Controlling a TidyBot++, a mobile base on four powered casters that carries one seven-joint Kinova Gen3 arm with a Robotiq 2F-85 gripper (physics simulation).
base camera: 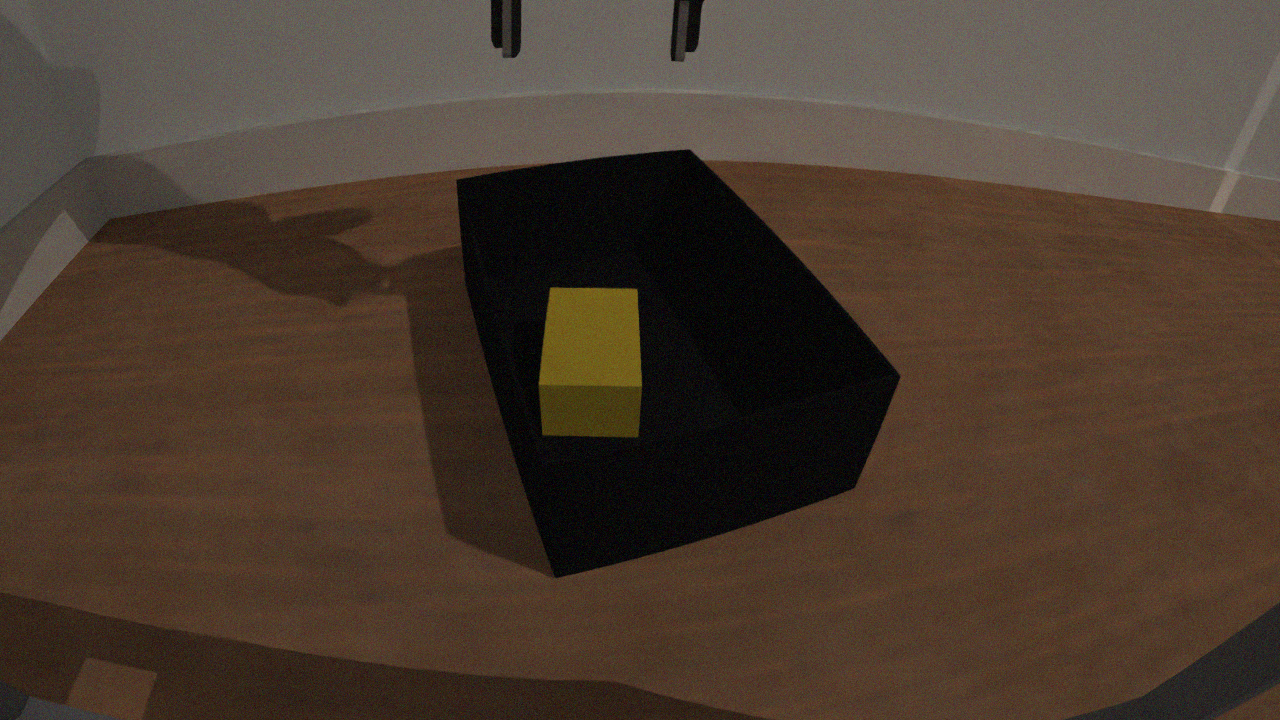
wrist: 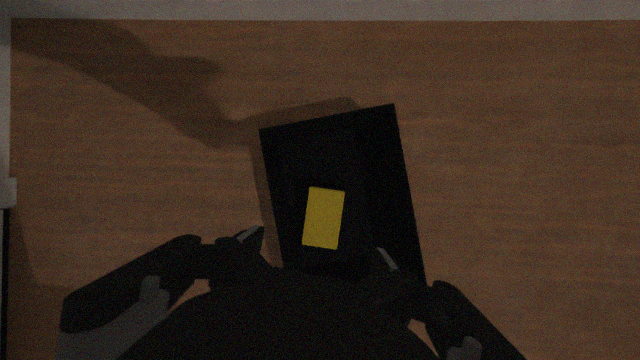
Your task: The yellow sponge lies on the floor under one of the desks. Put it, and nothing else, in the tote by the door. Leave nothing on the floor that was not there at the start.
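Places are measured from the arm's base along level axes (x ahead, y left, z up), in metres.
Pixels of known places: gripper, between the fingertips: (base camera: 593, 54) (wrist: 316, 248).
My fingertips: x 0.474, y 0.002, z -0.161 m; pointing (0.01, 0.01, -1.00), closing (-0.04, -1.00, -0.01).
Note:
Ahead of a thing's pixels: the offset from my fingertips to its middle. Level surfaces: height alone.
The yellow sponge @(0.210 m down, 0.014 m back, 0.003 m right) (base camera: 590, 338) (wrist: 324, 218) lies flat inside the black tote @(0.185 m down, 0.001 m ahead, 0.032 m right) (base camera: 716, 488) (wrist: 399, 165), near its left wall in the base camera view. The tote stands upright on the wooden floor, turned at a slight angle. My gripper (base camera: 594, 55) (wrist: 316, 248) is open and empty. Its two fingers stand wide apart, above and clear of the sponge and the tote. In the base camera view the fingertips show at the top edge. The dark inside of the tote hides detail.
A pale wall (base camera: 895, 53) with a baseboard (base camera: 805, 129) (wrist: 350, 9) runs behind the tote. Another wall stands at the left, meeting it in a corner. Shadows fall on the wooden floor @(0.235 m down) (base camera: 1074, 376) (wrist: 525, 150) left of the tote.

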